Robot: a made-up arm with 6 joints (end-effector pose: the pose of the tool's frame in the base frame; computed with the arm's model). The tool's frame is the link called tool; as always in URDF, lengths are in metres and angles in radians.
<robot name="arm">
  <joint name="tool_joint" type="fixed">
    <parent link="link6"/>
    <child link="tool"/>
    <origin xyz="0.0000 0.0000 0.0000" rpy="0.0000 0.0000 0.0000"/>
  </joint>
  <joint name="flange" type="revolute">
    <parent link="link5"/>
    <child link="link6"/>
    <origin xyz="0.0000 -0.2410 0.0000" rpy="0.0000 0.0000 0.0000"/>
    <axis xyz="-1 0 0"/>
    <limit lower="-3.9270" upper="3.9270" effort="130" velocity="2.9"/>
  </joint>
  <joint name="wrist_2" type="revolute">
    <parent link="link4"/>
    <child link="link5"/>
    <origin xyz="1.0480 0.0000 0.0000" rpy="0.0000 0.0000 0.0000"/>
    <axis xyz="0 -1 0"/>
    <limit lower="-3.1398" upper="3.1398" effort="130" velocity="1"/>
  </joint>
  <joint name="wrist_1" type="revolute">
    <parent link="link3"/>
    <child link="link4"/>
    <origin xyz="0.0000 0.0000 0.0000" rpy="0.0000 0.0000 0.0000"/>
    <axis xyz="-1 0 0"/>
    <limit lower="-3.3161" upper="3.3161" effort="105" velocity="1.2"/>
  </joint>
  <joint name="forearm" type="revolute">
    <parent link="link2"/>
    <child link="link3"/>
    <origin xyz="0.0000 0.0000 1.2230" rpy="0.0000 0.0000 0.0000"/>
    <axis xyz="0 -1 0"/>
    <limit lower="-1.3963" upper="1.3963" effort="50" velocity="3.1"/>
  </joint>
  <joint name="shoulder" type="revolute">
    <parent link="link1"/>
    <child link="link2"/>
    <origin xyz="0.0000 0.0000 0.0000" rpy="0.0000 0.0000 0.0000"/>
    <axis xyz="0 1 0"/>
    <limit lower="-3.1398" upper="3.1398" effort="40" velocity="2.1"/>
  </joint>
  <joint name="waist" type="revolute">
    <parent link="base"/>
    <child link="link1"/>
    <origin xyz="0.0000 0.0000 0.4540" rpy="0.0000 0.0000 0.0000"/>
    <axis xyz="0 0 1"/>
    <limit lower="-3.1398" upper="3.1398" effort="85" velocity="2.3"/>
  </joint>
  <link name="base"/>
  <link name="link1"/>
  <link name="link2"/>
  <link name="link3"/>
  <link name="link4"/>
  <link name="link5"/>
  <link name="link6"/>
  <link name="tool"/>
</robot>
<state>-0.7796 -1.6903 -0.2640 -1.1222 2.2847 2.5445</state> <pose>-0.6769 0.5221 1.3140 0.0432 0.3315 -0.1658 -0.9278</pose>
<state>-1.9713 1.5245 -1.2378 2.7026 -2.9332 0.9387</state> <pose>0.0893 -0.3485 0.0274 0.3837 0.3487 -0.6963 -0.4963</pose>
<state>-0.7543 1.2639 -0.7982 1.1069 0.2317 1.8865</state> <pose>0.5540 -0.6685 -0.2023 0.4250 -0.5053 0.2089 0.7213</pose>
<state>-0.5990 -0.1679 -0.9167 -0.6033 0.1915 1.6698</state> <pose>0.2764 -0.4290 0.8462 0.8072 -0.3988 0.4121 -0.1400</pose>
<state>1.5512 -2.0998 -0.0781 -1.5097 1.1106 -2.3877</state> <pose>-0.0107 -1.2961 0.8849 0.9594 -0.1554 -0.1695 -0.1631</pose>
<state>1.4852 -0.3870 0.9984 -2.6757 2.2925 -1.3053</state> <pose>-0.2284 -0.1430 2.5966 0.2895 -0.7792 -0.1237 0.5420</pose>
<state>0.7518 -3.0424 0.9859 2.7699 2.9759 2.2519</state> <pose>-0.6761 -0.3247 -1.6305 0.7264 0.3689 -0.3636 0.4518</pose>
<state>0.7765 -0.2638 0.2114 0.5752 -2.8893 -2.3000</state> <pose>0.5362 0.2433 2.2307 0.4556 0.2590 0.2235 -0.8218</pose>
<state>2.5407 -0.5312 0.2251 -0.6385 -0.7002 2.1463</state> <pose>-0.0896 0.2961 2.1232 0.1221 -0.0262 -0.7479 0.6520</pose>
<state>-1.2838 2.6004 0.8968 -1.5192 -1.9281 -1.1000</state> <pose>0.0596 -0.2459 -1.6011 0.5874 -0.7768 -0.2184 -0.0621</pose>
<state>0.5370 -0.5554 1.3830 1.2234 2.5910 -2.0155</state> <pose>-1.0174 -0.7012 2.3897 0.0068 -0.6590 -0.3683 0.6558</pose>
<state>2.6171 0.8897 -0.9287 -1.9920 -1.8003 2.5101</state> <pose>-0.4649 0.1551 0.2619 0.2862 0.0662 -0.4140 -0.8615</pose>
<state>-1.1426 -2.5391 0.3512 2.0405 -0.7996 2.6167</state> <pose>-0.6322 1.6478 -0.5012 0.1067 -0.2021 -0.6724 0.7040</pose>
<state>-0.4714 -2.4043 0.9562 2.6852 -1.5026 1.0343</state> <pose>-1.5252 1.0202 -0.7826 0.3198 0.5957 0.0178 -0.7366</pose>
